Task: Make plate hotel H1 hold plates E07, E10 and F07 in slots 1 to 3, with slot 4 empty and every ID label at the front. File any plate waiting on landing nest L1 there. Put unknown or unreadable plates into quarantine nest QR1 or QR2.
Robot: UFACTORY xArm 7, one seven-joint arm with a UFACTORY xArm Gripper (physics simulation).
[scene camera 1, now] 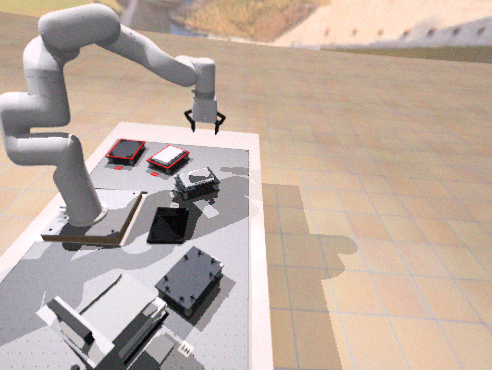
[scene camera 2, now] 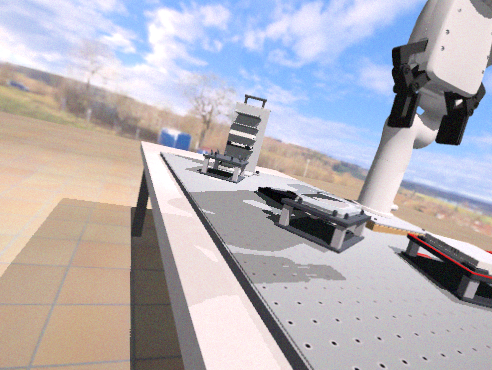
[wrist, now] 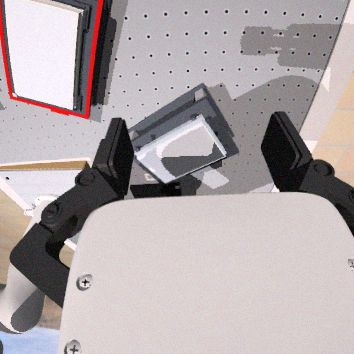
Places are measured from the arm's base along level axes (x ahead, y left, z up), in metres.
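Pixels of known places: gripper, fingertip midpoint: (scene camera 1: 205,132) (scene camera 2: 423,136) (wrist: 197,131); arm's base at its link origin: (scene camera 1: 88,214) (scene camera 2: 370,210).
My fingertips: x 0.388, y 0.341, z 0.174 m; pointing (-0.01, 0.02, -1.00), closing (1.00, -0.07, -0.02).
Note:
For each thing: its middle in the pictures, then the offset to it from my fingertips. "spot": a spot on its surface instead.
- grey nest at a spot on its surface: (wrist: 215,107) spot: 0.098 m right, 0.039 m ahead, 0.189 m down
- second red-rimmed nest at the middle of its body: (scene camera 1: 127,151) 0.074 m left, 0.380 m back, 0.170 m down
- Plate hotel H1 at the middle of its body: (scene camera 1: 113,334) (scene camera 2: 245,133) 0.795 m right, 0.120 m back, 0.040 m down
- low black pad at a spot on its surface: (scene camera 1: 169,225) spot: 0.380 m right, 0.099 m back, 0.181 m down
- H1 tag at the middle of its body: (scene camera 1: 185,348) 0.773 m right, 0.013 m ahead, 0.193 m down
My gripper (scene camera 1: 205,133) (scene camera 2: 425,131) (wrist: 197,131) is open and empty, high above the far part of the table. A white plate (scene camera 1: 197,176) (scene camera 2: 332,204) (wrist: 180,150) lies on a grey nest (scene camera 1: 200,191) (wrist: 215,107); it shows between the fingers in the wrist view, well below them. Another white plate (scene camera 1: 171,154) (scene camera 2: 462,250) (wrist: 42,55) lies on a red-rimmed nest. A second red-rimmed nest (scene camera 1: 126,149) is empty. Plate hotel H1 (scene camera 1: 117,297) (scene camera 2: 262,132) stands at the other end, with a white plate and a dark plate visible inside. Plate IDs are unreadable.
A low black pad (scene camera 1: 169,225) lies between the grey nest and a dark grey stand with pegs (scene camera 1: 192,280) (scene camera 2: 225,160), near the hotel. The H1 tag (scene camera 1: 185,348) lies by the hotel. The arm's base plate (scene camera 1: 115,205) is at the table's side.

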